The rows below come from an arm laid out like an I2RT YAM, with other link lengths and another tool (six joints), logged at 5 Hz.
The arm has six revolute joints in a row. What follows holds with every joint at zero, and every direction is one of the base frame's. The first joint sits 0.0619 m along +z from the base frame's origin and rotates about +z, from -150 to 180 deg. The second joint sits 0.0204 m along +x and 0.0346 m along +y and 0.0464 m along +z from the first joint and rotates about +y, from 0 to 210 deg. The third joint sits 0.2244 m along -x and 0.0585 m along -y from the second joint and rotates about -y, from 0 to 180 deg. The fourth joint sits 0.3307 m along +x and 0.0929 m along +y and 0.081 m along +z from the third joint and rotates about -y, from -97 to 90 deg. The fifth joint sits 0.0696 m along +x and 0.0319 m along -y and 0.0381 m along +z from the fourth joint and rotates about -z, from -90 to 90 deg. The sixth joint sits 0.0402 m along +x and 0.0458 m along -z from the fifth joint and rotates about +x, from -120 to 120 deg. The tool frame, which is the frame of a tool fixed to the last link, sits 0.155 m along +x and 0.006 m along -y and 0.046 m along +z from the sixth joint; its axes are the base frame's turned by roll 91, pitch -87.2 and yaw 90 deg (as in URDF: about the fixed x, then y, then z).
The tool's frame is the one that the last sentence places.
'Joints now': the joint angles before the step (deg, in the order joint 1, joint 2, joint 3, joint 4, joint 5, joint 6). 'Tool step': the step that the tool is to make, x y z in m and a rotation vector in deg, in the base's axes. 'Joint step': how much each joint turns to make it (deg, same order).
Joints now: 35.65, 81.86, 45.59, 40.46, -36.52, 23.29
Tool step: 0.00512, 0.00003, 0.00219, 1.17, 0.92, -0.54
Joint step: 0.00, 1.02, 0.68, 1.32, 0.66, 1.78
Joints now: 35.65, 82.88, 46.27, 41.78, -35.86, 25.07
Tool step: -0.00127, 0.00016, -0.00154, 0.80, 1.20, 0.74
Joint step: 0.00, 0.28, -0.28, 1.08, -0.61, 1.75
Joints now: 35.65, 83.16, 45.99, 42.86, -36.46, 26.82
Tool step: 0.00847, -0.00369, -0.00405, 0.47, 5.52, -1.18
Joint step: -0.18, -0.84, 0.12, -2.65, 1.30, 4.31
